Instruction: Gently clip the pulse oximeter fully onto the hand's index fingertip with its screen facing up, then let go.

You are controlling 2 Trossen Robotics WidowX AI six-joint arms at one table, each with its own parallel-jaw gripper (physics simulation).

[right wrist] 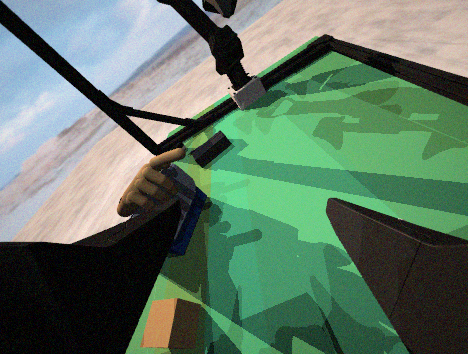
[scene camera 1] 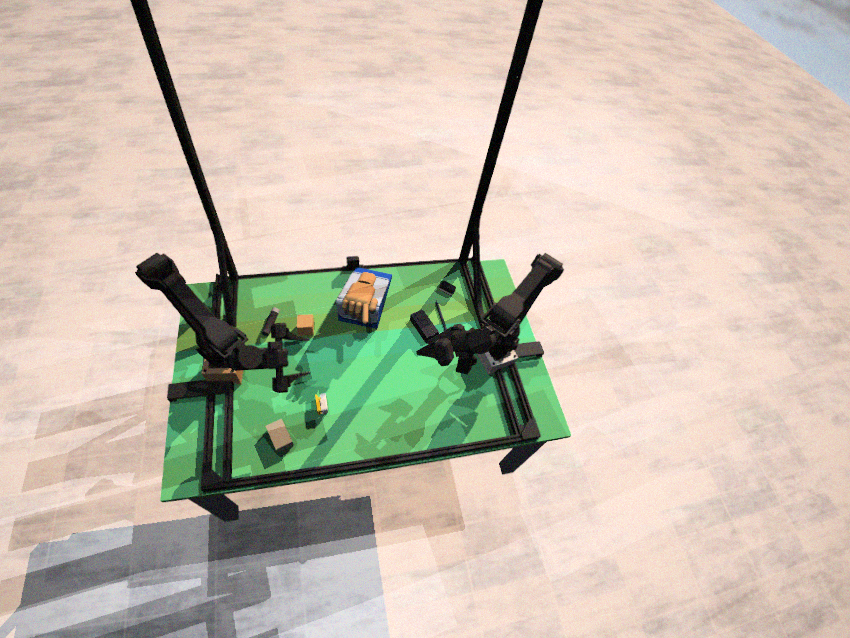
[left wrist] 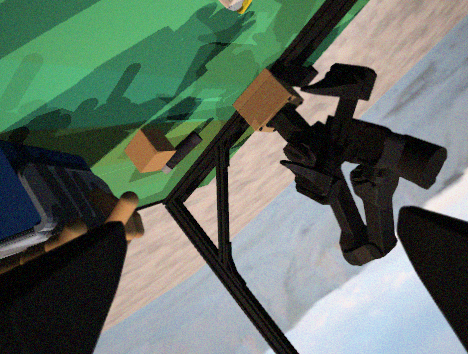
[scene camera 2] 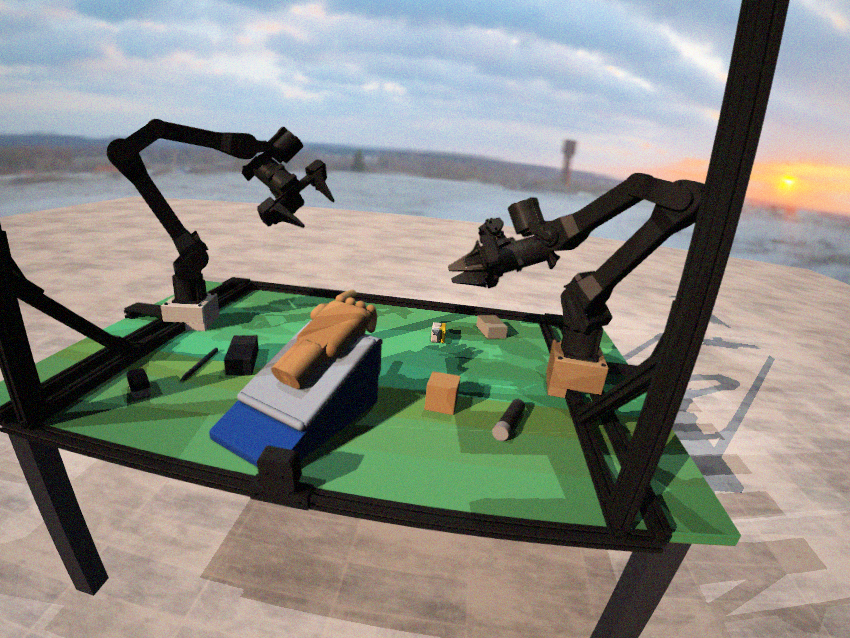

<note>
The left gripper [scene camera 2: 319, 213] is open, holding nothing. A tan cube [scene camera 2: 442, 389] rests on the table. Further things: the right gripper [scene camera 2: 450, 275] and a grey pad on blue block [scene camera 2: 268, 412].
The tan cube is seen too in the right wrist view [right wrist: 176, 318] and in the left wrist view [left wrist: 149, 150]. The left gripper also shows in scene camera 1 [scene camera 1: 422, 347] and in the left wrist view [left wrist: 262, 227]. The right gripper shows as well in the right wrist view [right wrist: 253, 205], in scene camera 1 [scene camera 1: 309, 356] and in the left wrist view [left wrist: 292, 127].
</note>
